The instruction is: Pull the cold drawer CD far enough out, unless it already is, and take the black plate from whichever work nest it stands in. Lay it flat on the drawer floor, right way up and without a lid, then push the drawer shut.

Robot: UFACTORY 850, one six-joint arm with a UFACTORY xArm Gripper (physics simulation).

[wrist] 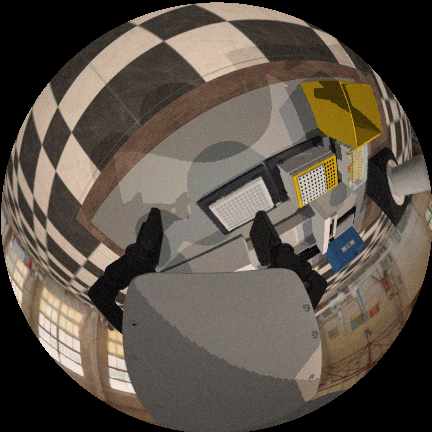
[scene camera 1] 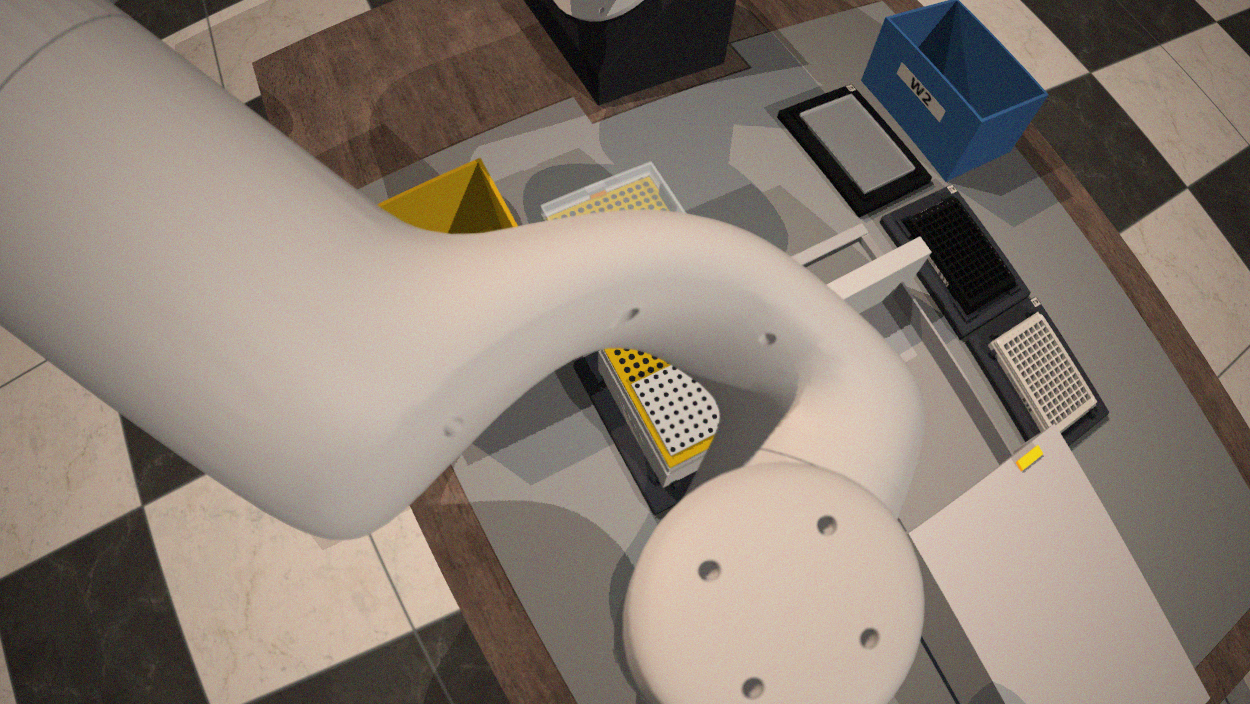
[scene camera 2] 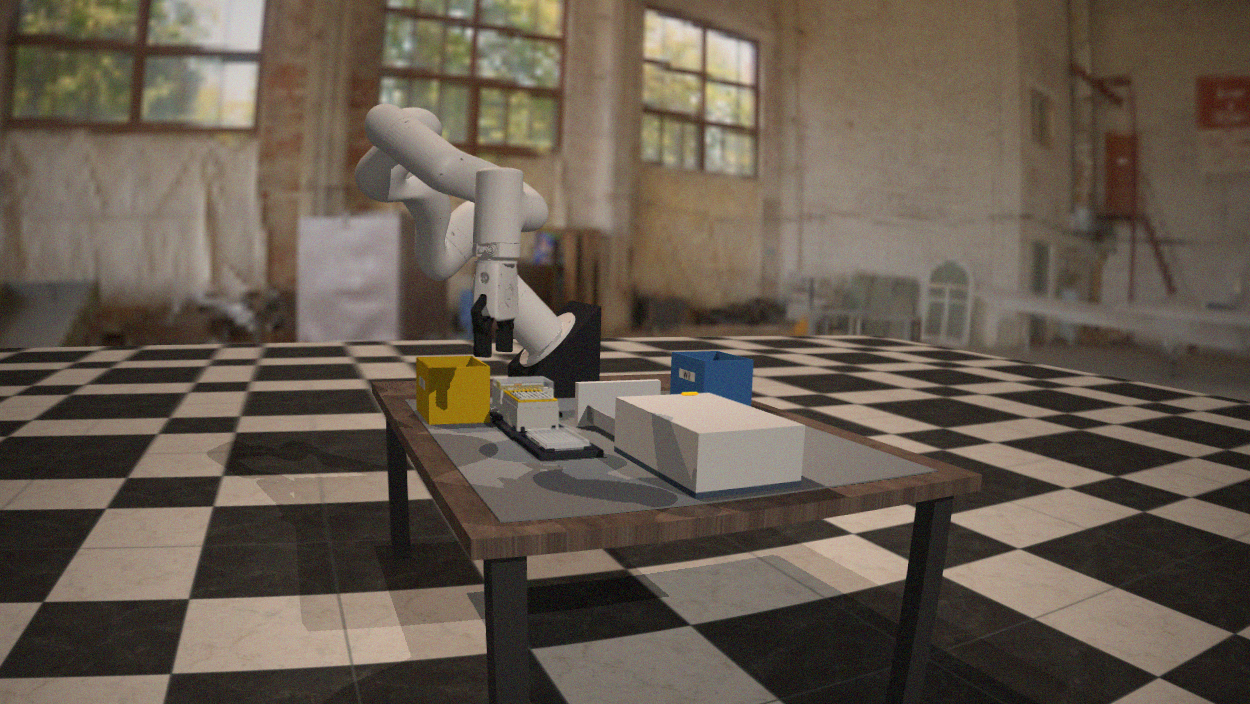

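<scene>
The black plate [scene camera 1: 966, 253] sits in a dark work nest on the far side of the drawer, with no lid visible on it; I cannot make it out surely in the wrist view. The drawer [scene camera 1: 940, 419] is pulled out of its white housing [scene camera 1: 1049, 568] [scene camera 2: 743, 450], and its white front panel [scene camera 1: 879, 275] [scene camera 2: 616, 400] [wrist: 326, 234] stands clear of the housing. The arm covers part of the drawer in scene camera 1. My gripper [scene camera 2: 494, 349] [wrist: 208, 221] is open and empty, pointing down high above the table; in scene camera 1 the arm hides it.
A white plate [scene camera 1: 1045, 371] stands in the nest beside the black plate. Another white plate [scene camera 2: 559, 439] [wrist: 242, 204] and a tip rack [scene camera 1: 669, 402] [wrist: 315, 185] stand on the drawer's other side. A yellow bin [scene camera 2: 452, 393] [wrist: 342, 110] and blue bin [scene camera 1: 997, 122] [scene camera 2: 717, 380] rise above the table.
</scene>
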